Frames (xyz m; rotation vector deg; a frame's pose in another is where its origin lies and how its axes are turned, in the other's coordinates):
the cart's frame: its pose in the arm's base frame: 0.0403 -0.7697 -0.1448 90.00 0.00 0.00
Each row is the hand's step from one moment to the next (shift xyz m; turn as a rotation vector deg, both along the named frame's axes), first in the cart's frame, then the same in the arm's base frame.
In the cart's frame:
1: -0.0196 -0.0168 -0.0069 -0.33 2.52 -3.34
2: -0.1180 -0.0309 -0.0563 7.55 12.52 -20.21
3: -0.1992 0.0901 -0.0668 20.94 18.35 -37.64
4: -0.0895 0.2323 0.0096 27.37 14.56 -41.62
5: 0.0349 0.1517 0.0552 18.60 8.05 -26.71
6: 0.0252 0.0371 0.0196 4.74 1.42 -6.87
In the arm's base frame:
1: -0.0196 0.0069 -0.0168 -0.33 3.34 2.52
2: -0.1180 0.0563 -0.0309 7.55 20.21 12.52
3: -0.1992 0.0668 0.0901 20.94 37.64 18.35
4: -0.0895 -0.0096 0.2323 27.37 41.62 14.56
5: 0.0349 -0.0552 0.1517 18.60 26.71 8.05
6: 0.0252 -0.0196 0.0371 4.74 6.87 1.42

